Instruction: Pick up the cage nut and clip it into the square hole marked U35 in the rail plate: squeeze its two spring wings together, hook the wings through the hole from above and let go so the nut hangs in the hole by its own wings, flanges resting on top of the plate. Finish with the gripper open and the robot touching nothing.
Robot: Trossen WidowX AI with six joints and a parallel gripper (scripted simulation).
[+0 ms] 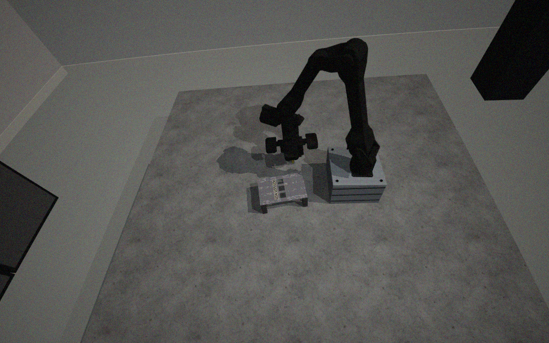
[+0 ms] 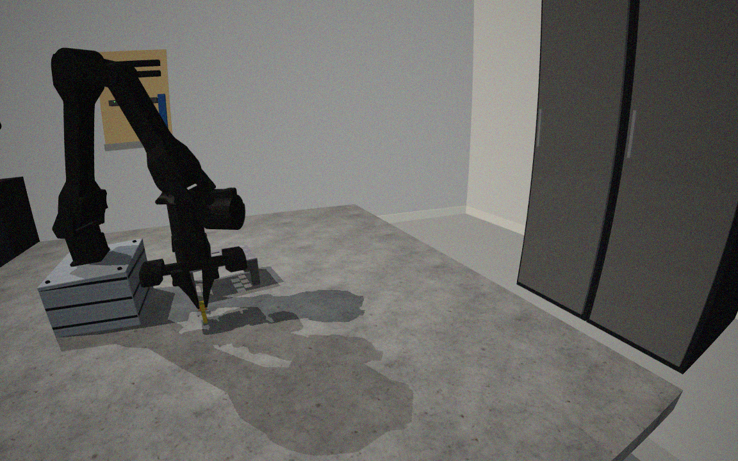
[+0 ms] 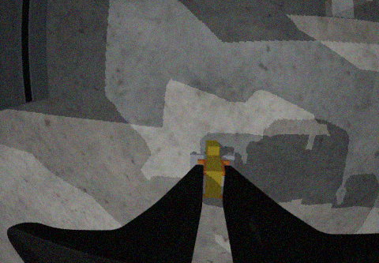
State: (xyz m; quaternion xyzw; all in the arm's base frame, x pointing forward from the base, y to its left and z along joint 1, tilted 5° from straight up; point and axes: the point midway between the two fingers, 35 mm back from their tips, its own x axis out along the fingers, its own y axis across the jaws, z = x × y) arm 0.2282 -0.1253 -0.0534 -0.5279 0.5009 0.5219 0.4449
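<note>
Right now the cage nut is 10 mm below my gripper tip. From my gripper tip the other things lie so: label: 50 mm ahead, 170 mm to the left, 40 mm above.
</note>
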